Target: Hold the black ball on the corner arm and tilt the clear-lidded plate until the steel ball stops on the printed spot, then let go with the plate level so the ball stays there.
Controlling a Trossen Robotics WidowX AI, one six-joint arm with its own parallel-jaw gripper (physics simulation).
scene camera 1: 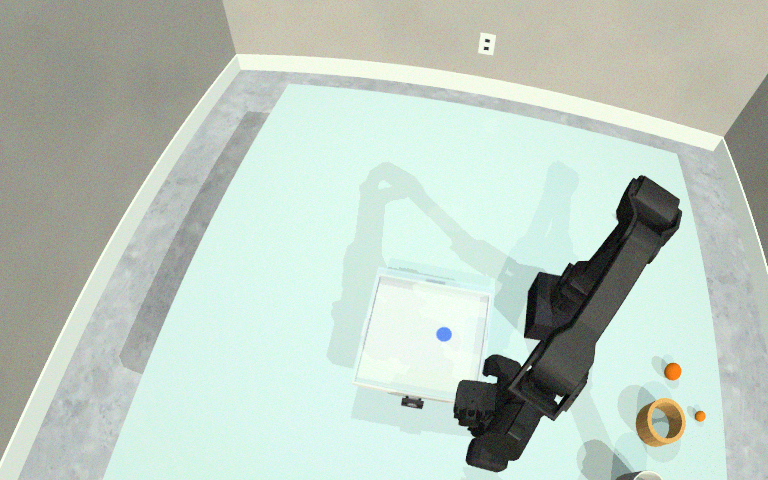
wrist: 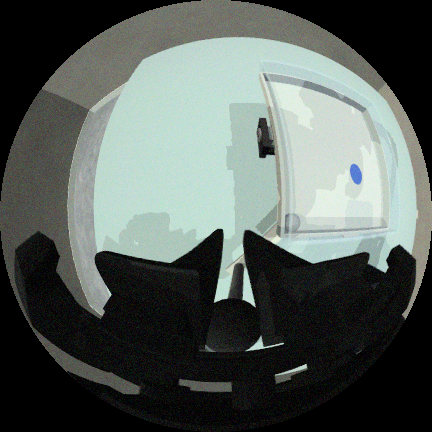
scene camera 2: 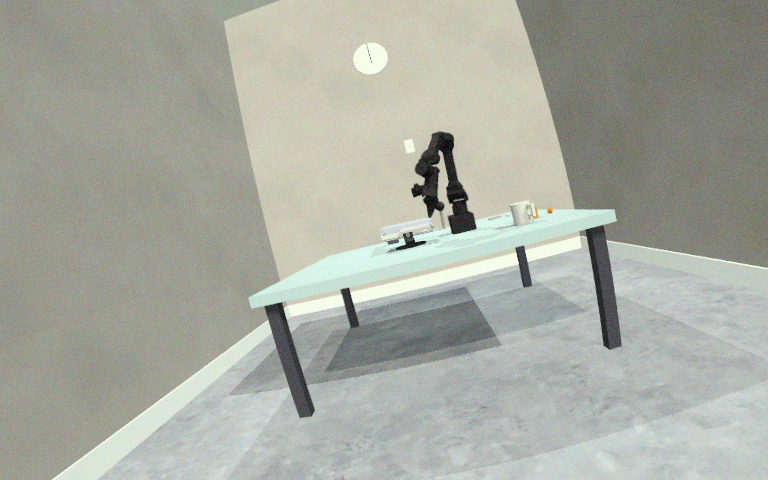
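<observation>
The black ball (wrist: 233,325) (scene camera 2: 439,206) sits on its thin post at the plate's corner arm (wrist: 267,241). My gripper (wrist: 232,235) (scene camera 2: 430,213) points down and is shut on the black ball, with a finger on each side of it. The clear-lidded plate (scene camera 1: 390,392) (wrist: 281,190) (scene camera 2: 406,229) stands beside the gripper; its exact tilt is hard to judge. The steel ball (wrist: 292,221) lies in the plate's corner nearest the gripper, away from the blue printed spot (wrist: 356,174) (scene camera 1: 444,333). The arm hides that corner in scene camera 1.
A black bracket (scene camera 1: 412,402) (wrist: 263,137) sits at the plate's side. The robot base (scene camera 1: 543,305) (scene camera 2: 462,221) stands beyond the plate. A tan ring (scene camera 1: 643,425), a large orange ball (scene camera 1: 672,371) and a small orange ball (scene camera 1: 700,416) lie to the right. A mug (scene camera 2: 519,212) stands near them.
</observation>
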